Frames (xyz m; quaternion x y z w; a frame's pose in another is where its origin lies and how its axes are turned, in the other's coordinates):
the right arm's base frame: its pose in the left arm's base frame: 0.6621 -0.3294 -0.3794 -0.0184 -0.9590 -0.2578 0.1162
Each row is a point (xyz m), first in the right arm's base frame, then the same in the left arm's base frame.
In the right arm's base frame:
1: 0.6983 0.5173 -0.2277
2: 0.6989 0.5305 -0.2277
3: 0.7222 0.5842 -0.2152
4: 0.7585 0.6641 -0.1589
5: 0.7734 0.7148 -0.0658
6: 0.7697 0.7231 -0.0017
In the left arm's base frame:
1: 0.0810 -0.0120 0.2277
2: 0.0816 -0.0005 0.2343
3: 0.0614 0.0516 0.2556
4: 0.0217 0.1480 0.2559
5: -0.0078 0.2380 0.2060
6: -0.0171 0.2773 0.1553

